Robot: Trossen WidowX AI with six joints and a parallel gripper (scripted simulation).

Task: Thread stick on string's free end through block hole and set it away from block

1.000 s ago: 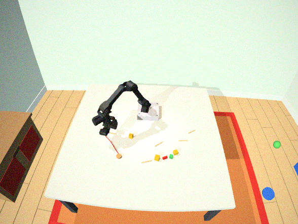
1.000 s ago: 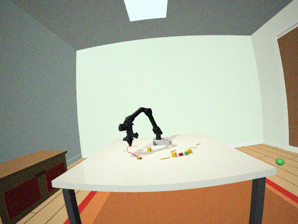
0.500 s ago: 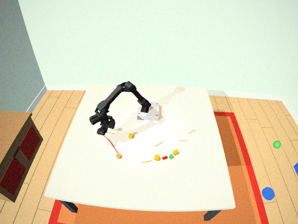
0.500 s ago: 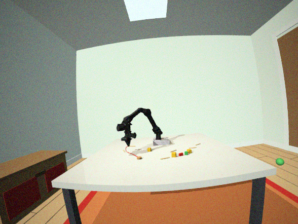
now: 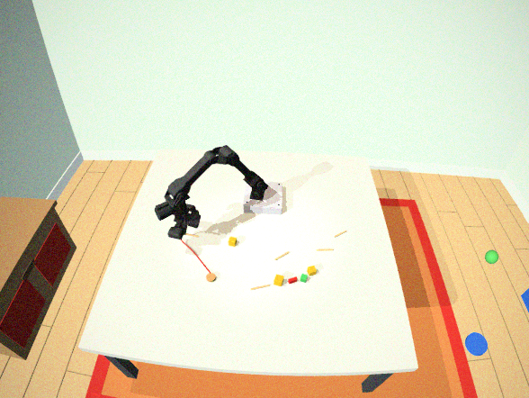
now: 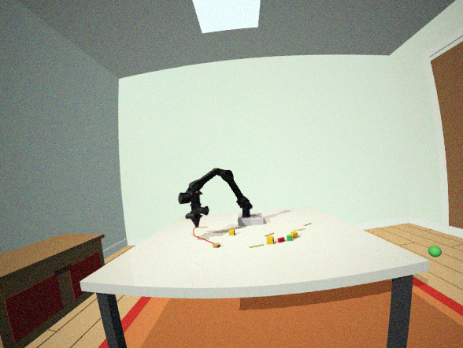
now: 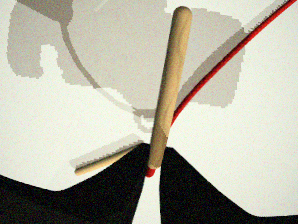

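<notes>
The yellow block lies 3 cm behind my gripper tip, 21 cm to the left of it and 5 cm below it. Also, from my gripper tip: thin wooden stick: 2 cm to the left; red block: 13 cm ahead, 49 cm to the left, 5 cm below; round wooden button: 17 cm ahead, 16 cm to the left, 5 cm below.
</notes>
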